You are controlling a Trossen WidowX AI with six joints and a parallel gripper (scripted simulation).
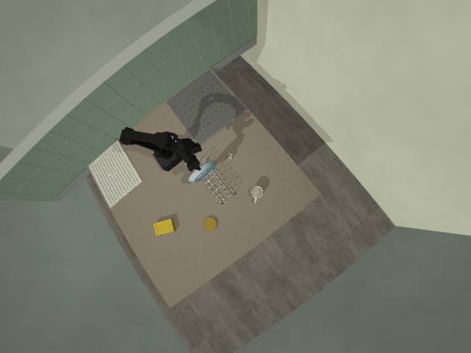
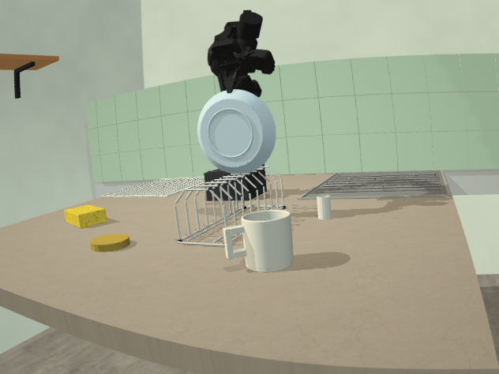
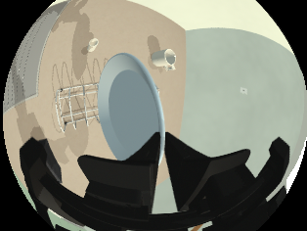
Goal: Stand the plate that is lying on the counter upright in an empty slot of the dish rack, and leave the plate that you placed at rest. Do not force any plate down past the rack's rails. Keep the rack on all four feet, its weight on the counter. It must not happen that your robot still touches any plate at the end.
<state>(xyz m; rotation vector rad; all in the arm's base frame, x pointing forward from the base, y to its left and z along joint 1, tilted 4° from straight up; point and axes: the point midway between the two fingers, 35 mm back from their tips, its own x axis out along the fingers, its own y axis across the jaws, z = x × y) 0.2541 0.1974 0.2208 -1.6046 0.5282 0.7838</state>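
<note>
The pale blue plate lies 12 cm below my hand and 2 cm ahead of it. Also, from my hand: cream mug: 29 cm below, 26 cm ahead, 22 cm to the left; then yellow disc: 31 cm below, 30 cm ahead, 15 cm to the right; then small white cup: 31 cm below, 18 cm to the left, 4 cm behind.
</note>
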